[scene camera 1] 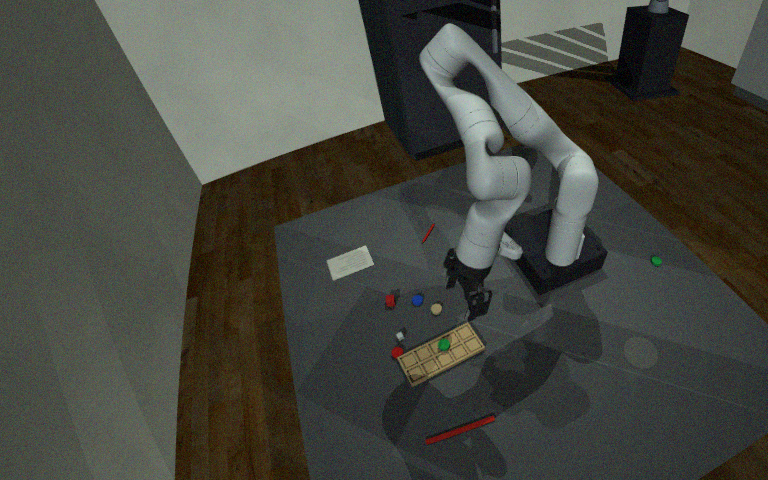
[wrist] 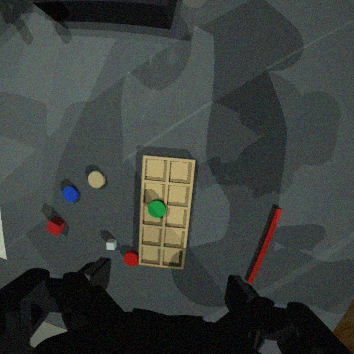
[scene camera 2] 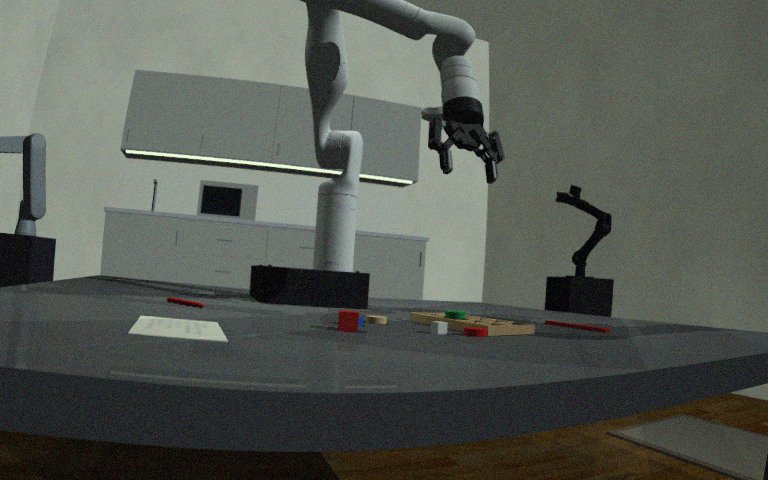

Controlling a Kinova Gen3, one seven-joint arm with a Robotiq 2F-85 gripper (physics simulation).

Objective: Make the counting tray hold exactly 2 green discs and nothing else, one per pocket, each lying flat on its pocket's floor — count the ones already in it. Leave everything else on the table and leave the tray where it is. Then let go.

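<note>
The counting tray (scene camera 1: 404, 373) (scene camera 2: 511, 330) (wrist: 193, 172) is tan, with two rows of pockets. One green disc (scene camera 1: 444, 344) (scene camera 2: 454, 314) (wrist: 156, 209) is on it, sitting high and overlapping the divider between two pockets of one row; it seems to rest on the dividers, not on a pocket floor. The other pockets look empty. Another green disc (scene camera 1: 656, 260) lies on the table beyond the robot's base, at the far right in scene camera 1. My gripper (scene camera 1: 462, 301) (scene camera 2: 469, 175) (wrist: 168, 280) is open and empty, high above the table near the tray.
A red disc (scene camera 1: 397, 352) (scene camera 2: 475, 332) (wrist: 131, 258) lies by the tray's corner. A white cube (wrist: 111, 245), tan disc (wrist: 96, 179), blue disc (wrist: 71, 194) and red block (wrist: 56, 226) lie beside it. A red bar (scene camera 1: 459, 430) (wrist: 264, 245), red stick (scene camera 1: 428, 233) and paper (scene camera 1: 350, 262) lie farther off.
</note>
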